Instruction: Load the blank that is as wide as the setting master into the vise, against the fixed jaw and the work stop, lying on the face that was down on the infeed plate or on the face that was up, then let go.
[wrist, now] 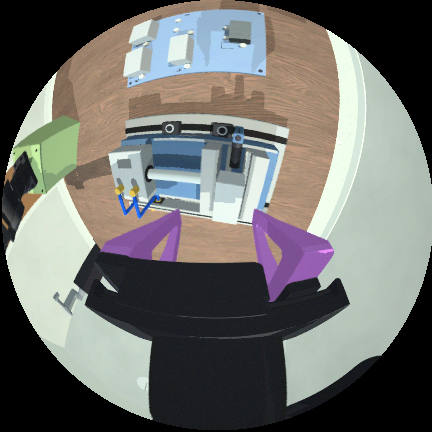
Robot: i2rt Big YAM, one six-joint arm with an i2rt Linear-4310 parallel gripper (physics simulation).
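Pixels of known places: gripper, between the fingertips: [216,215]; arm's base, origin of its link: [25,171].
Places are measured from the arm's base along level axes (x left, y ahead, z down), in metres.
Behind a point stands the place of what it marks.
Note:
A light grey blank [229,196] {x -0.098, y 0.528, z 0.086 m} sits in the vise between the moving jaw [208,175] on its left and the fixed jaw [256,180] on its right. Its far end is close to the tip of the work stop [236,154] {x -0.051, y 0.530, z 0.106 m}, a dark rod in a blue clamp. Whether it touches the stop or the fixed jaw cannot be told. My gripper [216,215] {x -0.080, y 0.520, z 0.028 m} is open and empty, with its purple fingertips apart on the near side of the vise. The blue infeed plate [215,62] {x 0.095, y 0.483, z 0.194 m} bears pale blanks [143,32] {x 0.198, y 0.355, z 0.158 m} [137,62] {x 0.113, y 0.357, z 0.158 m} [180,49] {x 0.117, y 0.435, z 0.158 m} and a darker grey block [239,31] {x 0.164, y 0.519, z 0.169 m}, apparently the setting master.
The vise's cylinder block [131,167] {x -0.077, y 0.379, z 0.106 m} at the left has brass fittings and blue hoses [139,212] {x -0.156, y 0.382, z 0.095 m}. A pale rail with a black strip [196,128] {x -0.034, y 0.461, z 0.182 m} runs behind the vise. A green box [62,155] {x -0.037, y 0.062, z 0.138 m} with dark equipment [17,185] stands at the far left.

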